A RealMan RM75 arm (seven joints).
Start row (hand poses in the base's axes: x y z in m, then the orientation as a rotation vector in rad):
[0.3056 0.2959 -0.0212 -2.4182 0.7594 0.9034]
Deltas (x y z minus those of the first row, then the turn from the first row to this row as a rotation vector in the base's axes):
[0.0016 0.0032 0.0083 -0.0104 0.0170 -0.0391]
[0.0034 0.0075 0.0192 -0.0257 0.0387 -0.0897]
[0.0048 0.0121 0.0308 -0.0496 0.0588 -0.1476]
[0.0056 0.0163 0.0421 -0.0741 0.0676 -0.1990]
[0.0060 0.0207 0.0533 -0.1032 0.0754 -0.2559]
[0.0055 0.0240 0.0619 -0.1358 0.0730 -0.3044]
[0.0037 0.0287 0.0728 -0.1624 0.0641 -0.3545]
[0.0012 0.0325 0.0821 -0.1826 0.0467 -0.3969]
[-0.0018 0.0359 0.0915 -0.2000 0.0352 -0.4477]
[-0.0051 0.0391 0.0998 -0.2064 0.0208 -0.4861]
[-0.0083 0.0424 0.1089 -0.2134 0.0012 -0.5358]
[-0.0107 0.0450 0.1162 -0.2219 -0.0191 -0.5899]
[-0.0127 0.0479 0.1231 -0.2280 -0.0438 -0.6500]
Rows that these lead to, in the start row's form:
[0.3072 0.2991 -0.0129 -2.3990 0.8167 0.9080]
[0.3090 0.3034 -0.0020 -2.3743 0.8914 0.9127]
[0.3104 0.3080 0.0096 -2.3506 0.9788 0.9101]
[0.3112 0.3122 0.0209 -2.3331 1.0549 0.8950]
[0.3116 0.3166 0.0321 -2.3139 1.1392 0.8747]
[0.3111 0.3199 0.0407 -2.3048 1.2128 0.8436]
[0.3093 0.3246 0.0516 -2.2901 1.2807 0.8040]
[0.3068 0.3284 0.0609 -2.2777 1.3321 0.7582]
[0.3038 0.3318 0.0703 -2.2532 1.3916 0.7162]
[0.3005 0.3350 0.0786 -2.2306 1.4286 0.6789]
[0.2973 0.3383 0.0877 -2.1997 1.4741 0.6296]
[0.2949 0.3409 0.0950 -2.1649 1.5236 0.5771]
[0.2929 0.3438 0.1019 -2.1230 1.5735 0.5170]

